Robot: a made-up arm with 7 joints. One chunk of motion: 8 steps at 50 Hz.
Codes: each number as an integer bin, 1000 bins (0 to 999) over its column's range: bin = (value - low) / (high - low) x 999, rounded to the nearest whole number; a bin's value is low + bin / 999 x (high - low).
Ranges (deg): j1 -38..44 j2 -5..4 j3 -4..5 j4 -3..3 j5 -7..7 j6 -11..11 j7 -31..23
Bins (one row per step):
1: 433 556 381 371 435 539 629
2: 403 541 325 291 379 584 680
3: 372 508 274 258 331 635 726
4: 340 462 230 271 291 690 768
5: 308 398 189 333 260 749 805
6: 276 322 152 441 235 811 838
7: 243 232 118 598 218 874 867
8: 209 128 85 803 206 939 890
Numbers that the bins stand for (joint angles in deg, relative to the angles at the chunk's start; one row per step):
1: -2.46 0.01 -0.57 -0.77 -0.90 0.87 3.00
2: -4.92 -0.13 -1.07 -1.25 -1.69 1.86 5.76
3: -7.47 -0.42 -1.53 -1.45 -2.36 2.98 8.24
4: -10.09 -0.84 -1.93 -1.37 -2.92 4.20 10.51
5: -12.72 -1.41 -2.30 -1.00 -3.36 5.49 12.51
6: -15.35 -2.10 -2.63 -0.35 -3.71 6.86 14.30
7: -18.05 -2.91 -2.94 0.59 -3.94 8.25 15.86
8: -20.84 -3.85 -3.23 1.82 -4.11 9.68 17.11

